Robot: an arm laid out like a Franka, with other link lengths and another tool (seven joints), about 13 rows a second.
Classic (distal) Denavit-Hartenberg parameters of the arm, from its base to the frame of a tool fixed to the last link. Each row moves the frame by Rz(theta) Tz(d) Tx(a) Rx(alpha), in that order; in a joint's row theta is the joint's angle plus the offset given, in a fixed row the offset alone. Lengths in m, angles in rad.
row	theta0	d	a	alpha
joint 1	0	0.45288	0	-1.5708
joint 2	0	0	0	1.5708
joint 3	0	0.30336	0.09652	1.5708
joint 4	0	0	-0.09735	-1.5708
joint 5	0	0.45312	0	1.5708
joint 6	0	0	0.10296	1.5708
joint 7	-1.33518	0.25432	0.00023	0.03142
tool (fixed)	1.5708	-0.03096	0	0
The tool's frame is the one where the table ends.
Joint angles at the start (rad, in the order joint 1, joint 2, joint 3, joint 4, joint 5, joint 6, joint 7): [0.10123 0.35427 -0.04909 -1.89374 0.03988 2.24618 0.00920]
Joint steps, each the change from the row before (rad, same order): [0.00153 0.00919 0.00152 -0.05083 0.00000 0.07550 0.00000]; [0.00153 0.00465 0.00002 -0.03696 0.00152 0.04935 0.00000]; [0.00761 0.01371 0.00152 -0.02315 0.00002 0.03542 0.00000]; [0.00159 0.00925 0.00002 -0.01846 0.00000 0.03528 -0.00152]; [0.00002 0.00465 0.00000 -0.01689 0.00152 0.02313 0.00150]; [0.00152 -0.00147 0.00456 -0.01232 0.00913 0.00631 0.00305]
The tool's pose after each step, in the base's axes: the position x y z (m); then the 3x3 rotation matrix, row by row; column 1 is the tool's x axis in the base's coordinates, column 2 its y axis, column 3 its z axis. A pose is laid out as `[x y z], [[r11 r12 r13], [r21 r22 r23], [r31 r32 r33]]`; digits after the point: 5 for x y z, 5 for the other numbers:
[0.70488 0.04134 0.24792], [[0.97719 -0.21169 -0.01703], [-0.21135 -0.97721 0.01972], [-0.02082 -0.01567 -0.99966]]
[0.69772 0.04141 0.23136], [[0.97716 -0.21229 -0.00926], [-0.21208 -0.97705 0.01972], [-0.01323 -0.01730 -0.99976]]
[0.69099 0.04679 0.21421], [[0.97885 -0.20430 -0.01081], [-0.20408 -0.97878 0.01847], [-0.01435 -0.01587 -0.99977]]
[0.68746 0.04712 0.20269], [[0.97942 -0.20179 -0.00319], [-0.20171 -0.97929 0.01748], [-0.00665 -0.01648 -0.99984]]
[0.68299 0.04653 0.19392], [[0.97879 -0.20485 -0.00155], [-0.20480 -0.97864 0.01771], [-0.00515 -0.01702 -0.99984]]
[0.67823 0.05094 0.18970], [[0.97780 -0.20945 -0.00654], [-0.20923 -0.97755 0.02493], [-0.01161 -0.02301 -0.99967]]

